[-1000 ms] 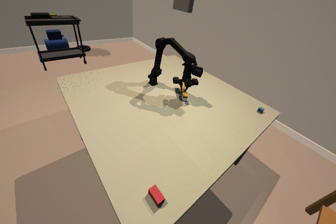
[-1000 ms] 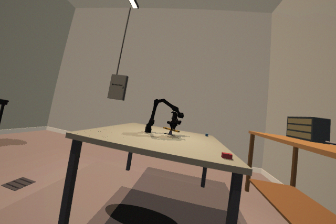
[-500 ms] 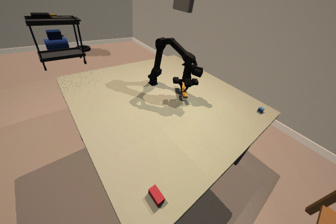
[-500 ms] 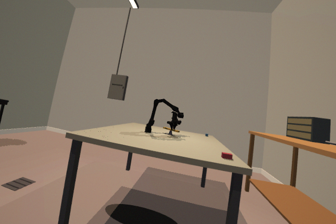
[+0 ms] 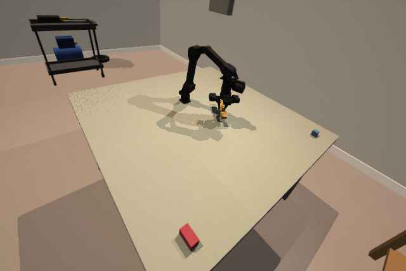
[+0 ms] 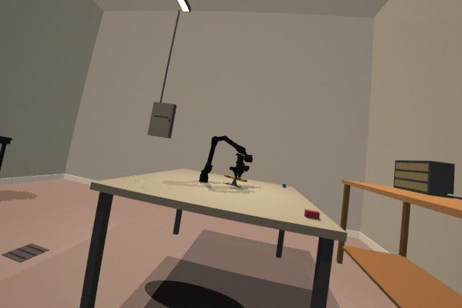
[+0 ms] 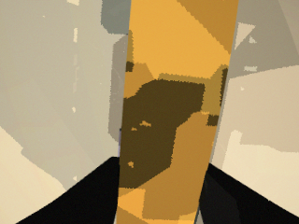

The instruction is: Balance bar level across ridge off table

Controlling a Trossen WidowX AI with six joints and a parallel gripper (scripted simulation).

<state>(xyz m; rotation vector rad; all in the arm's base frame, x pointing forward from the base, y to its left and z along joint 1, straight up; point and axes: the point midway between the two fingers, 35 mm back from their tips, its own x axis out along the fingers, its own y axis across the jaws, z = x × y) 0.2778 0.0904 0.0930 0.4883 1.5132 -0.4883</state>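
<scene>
Now: the bar 20 mm to the left of my gripper tip and 20 mm behind it. Round my gripper tip: red block: 590 mm to the right, 460 mm ahead, 40 mm below; blue cube: 460 mm ahead, 410 mm to the left, 40 mm below.
</scene>
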